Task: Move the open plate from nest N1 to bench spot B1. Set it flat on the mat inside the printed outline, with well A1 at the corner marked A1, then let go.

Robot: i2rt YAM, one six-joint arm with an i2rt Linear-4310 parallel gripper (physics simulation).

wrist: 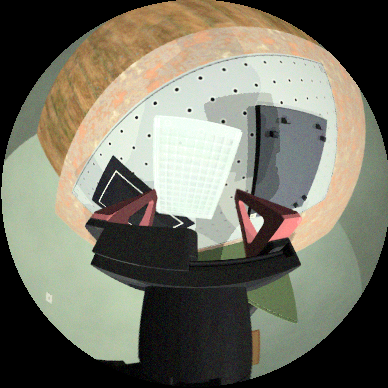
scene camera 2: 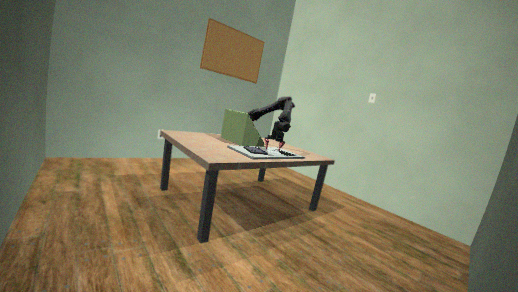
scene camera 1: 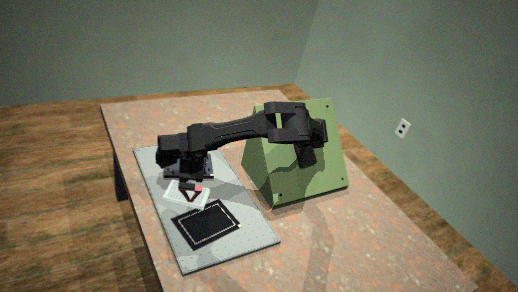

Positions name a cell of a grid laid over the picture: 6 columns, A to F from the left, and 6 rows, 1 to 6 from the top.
Labels:
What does my gripper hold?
Nothing.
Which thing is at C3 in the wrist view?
A white well plate.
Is my gripper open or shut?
Open.

